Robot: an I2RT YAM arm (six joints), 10 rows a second.
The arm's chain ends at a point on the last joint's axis. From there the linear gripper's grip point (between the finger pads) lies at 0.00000 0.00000 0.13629 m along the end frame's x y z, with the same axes.
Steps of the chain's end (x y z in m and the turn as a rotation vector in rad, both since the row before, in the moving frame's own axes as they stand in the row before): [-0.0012, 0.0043, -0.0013, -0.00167, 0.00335, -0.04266]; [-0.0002, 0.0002, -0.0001, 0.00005, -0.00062, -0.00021]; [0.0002, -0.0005, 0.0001, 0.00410, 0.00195, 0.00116]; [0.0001, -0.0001, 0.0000, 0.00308, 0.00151, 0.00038]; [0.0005, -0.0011, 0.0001, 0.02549, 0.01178, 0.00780]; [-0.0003, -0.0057, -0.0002, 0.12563, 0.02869, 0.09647]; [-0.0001, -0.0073, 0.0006, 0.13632, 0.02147, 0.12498]
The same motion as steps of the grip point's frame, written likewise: [-0.0007, 0.0045, -0.0013, -0.00167, 0.00335, -0.04266]; [-0.0003, 0.0002, -0.0001, 0.00005, -0.00062, -0.00021]; [0.0005, -0.0011, 0.0001, 0.00410, 0.00195, 0.00116]; [0.0003, -0.0005, 0.0000, 0.00308, 0.00151, 0.00038]; [0.0021, -0.0046, 0.0000, 0.02549, 0.01178, 0.00780]; [0.0044, -0.0226, -0.0013, 0.12563, 0.02869, 0.09647]; [0.0040, -0.0256, -0.0007, 0.13632, 0.02147, 0.12498]
